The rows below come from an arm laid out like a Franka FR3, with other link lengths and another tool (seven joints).
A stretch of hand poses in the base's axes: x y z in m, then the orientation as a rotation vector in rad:
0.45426, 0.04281, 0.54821, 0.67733, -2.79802, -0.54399
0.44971, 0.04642, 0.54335, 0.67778, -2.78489, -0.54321
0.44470, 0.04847, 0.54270, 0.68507, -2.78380, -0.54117
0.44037, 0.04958, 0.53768, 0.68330, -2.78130, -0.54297
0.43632, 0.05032, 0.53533, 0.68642, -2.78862, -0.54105
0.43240, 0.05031, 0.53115, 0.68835, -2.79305, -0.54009
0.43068, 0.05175, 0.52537, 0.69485, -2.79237, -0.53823
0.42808, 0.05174, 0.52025, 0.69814, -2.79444, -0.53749
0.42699, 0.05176, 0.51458, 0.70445, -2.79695, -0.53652
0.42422, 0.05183, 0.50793, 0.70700, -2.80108, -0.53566
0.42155, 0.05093, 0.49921, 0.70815, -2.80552, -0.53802
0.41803, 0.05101, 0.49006, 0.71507, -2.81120, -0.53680
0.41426, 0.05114, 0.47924, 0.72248, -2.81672, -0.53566
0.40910, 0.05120, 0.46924, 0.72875, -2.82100, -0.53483
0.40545, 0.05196, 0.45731, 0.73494, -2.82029, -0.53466
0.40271, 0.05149, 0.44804, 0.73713, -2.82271, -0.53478
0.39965, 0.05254, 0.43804, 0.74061, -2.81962, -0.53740
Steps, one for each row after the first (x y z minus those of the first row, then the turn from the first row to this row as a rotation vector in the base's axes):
-0.00455, 0.00361, -0.00486, -0.00152, 0.01191, 0.00457
-0.00956, 0.00566, -0.00551, -0.00212, 0.01050, 0.00956
-0.01389, 0.00677, -0.01053, -0.00129, 0.01337, 0.00910
-0.01794, 0.00751, -0.01288, -0.00165, 0.00563, 0.00883
-0.02186, 0.00750, -0.01706, -0.00172, 0.00093, 0.00867
-0.02358, 0.00894, -0.02284, -0.00225, -0.00061, 0.01300
-0.02618, 0.00893, -0.02796, -0.00219, -0.00360, 0.01439
-0.02727, 0.00895, -0.03363, -0.00188, -0.00802, 0.01748
-0.03004, 0.00902, -0.04028, -0.00182, -0.01266, 0.01776
-0.03271, 0.00812, -0.04900, 0.00029, -0.01713, 0.01676
-0.03623, 0.00820, -0.05815, 0.00078, -0.02466, 0.01918
-0.04000, 0.00833, -0.06897, 0.00137, -0.03223, 0.02191
-0.04516, 0.00839, -0.07897, 0.00193, -0.03828, 0.02433
-0.04881, 0.00915, -0.09090, 0.00253, -0.03975, 0.02826
-0.05155, 0.00868, -0.10017, 0.00308, -0.04271, 0.02875
-0.05461, 0.00973, -0.11017, 0.00504, -0.04110, 0.03155

